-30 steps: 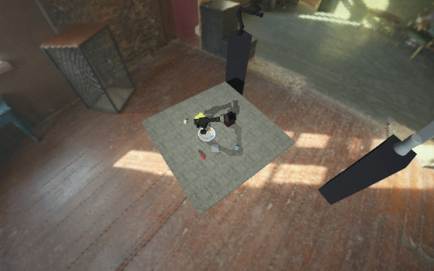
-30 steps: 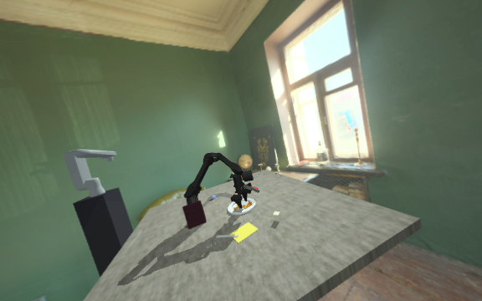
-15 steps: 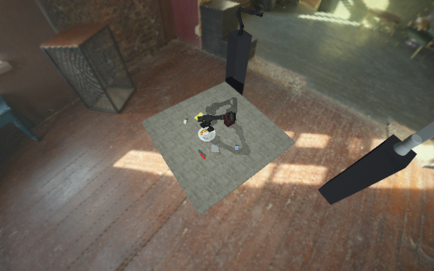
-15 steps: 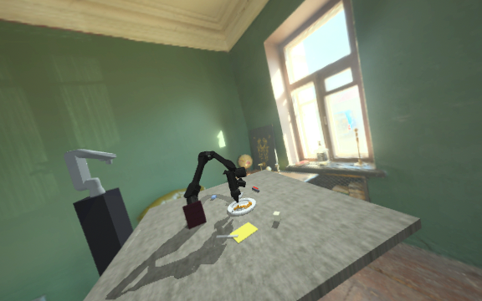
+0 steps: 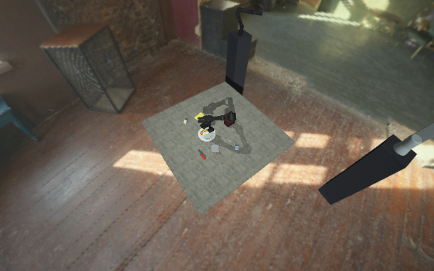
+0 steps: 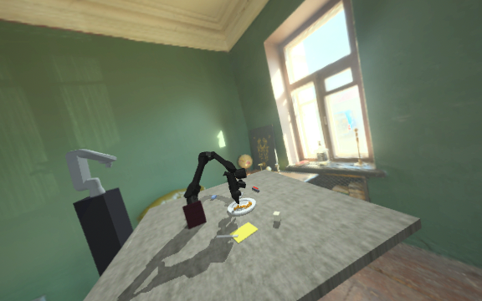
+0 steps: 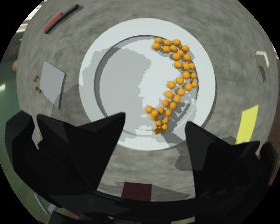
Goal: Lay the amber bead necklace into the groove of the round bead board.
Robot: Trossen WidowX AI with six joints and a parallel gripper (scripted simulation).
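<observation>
The board lies 40 mm below my gripper tip, 20 mm to the left of it and 20 mm ahead of it. The rest, counted from my gripper tip: grey square: 220 mm to the left, 50 mm below, 30 mm ahead; then white stick: 240 mm to the right, 110 mm behind, 40 mm below; then yellow card: 250 mm to the right, 50 mm below, 30 mm behind.
</observation>
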